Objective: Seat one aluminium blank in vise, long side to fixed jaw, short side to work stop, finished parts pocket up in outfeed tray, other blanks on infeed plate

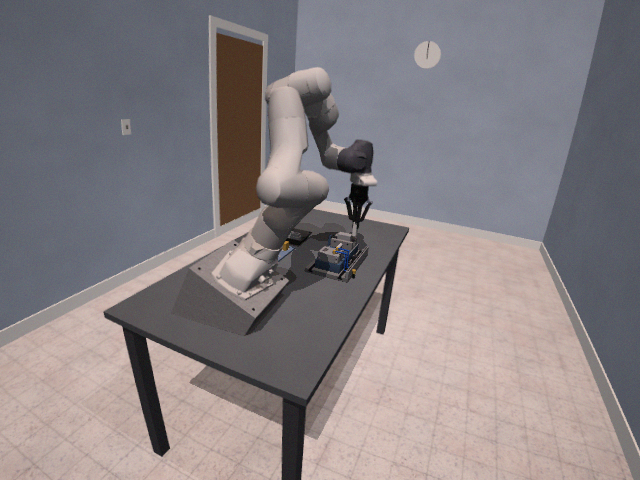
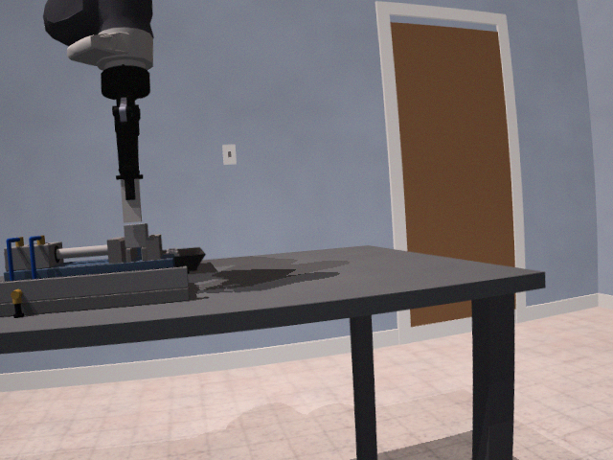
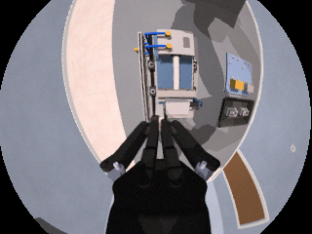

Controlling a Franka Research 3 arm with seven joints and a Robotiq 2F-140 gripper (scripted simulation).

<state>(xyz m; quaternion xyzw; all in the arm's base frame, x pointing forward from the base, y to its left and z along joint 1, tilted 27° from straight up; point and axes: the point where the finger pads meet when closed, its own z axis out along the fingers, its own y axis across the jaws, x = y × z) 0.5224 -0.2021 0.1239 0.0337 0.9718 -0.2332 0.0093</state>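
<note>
My gripper is now 9 cm to the right of the work stop and 6 cm above it. From my hand the other things lie so: vise guard rail: 12 cm below, 8 cm behind, 4 cm to the right; vise: 11 cm below, 7 cm behind, 5 cm to the left; brass blank: 33 cm to the left, 13 cm below, 5 cm behind.
</note>
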